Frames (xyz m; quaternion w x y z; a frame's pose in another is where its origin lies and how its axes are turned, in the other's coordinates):
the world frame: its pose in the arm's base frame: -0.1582 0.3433 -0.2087 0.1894 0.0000 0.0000 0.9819
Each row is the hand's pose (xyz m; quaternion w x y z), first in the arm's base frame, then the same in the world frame.
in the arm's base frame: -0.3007 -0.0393 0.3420 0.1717 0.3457 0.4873 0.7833
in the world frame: -0.0100 0.4082 0.5507 0.8016 0.5440 -0.2471 -0.0202
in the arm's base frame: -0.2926 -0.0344 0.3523 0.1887 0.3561 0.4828 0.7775
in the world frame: -0.0157 0.4006 0.5610 0.7992 0.5415 -0.2582 -0.0380
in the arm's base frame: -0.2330 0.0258 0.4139 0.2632 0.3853 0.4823 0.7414
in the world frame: -0.0487 0.3225 0.6226 0.7778 0.5465 -0.2870 -0.1180
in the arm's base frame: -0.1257 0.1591 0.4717 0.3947 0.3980 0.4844 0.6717
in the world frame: -0.0987 0.1589 0.6804 0.7343 0.5510 -0.2990 -0.2603
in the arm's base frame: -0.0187 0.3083 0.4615 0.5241 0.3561 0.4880 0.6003
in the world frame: -0.1425 -0.0194 0.6702 0.6887 0.5466 -0.2572 -0.4009
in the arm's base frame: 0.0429 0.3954 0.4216 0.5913 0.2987 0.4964 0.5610
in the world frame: -0.1673 -0.1232 0.6303 0.6628 0.5440 -0.1993 -0.4743
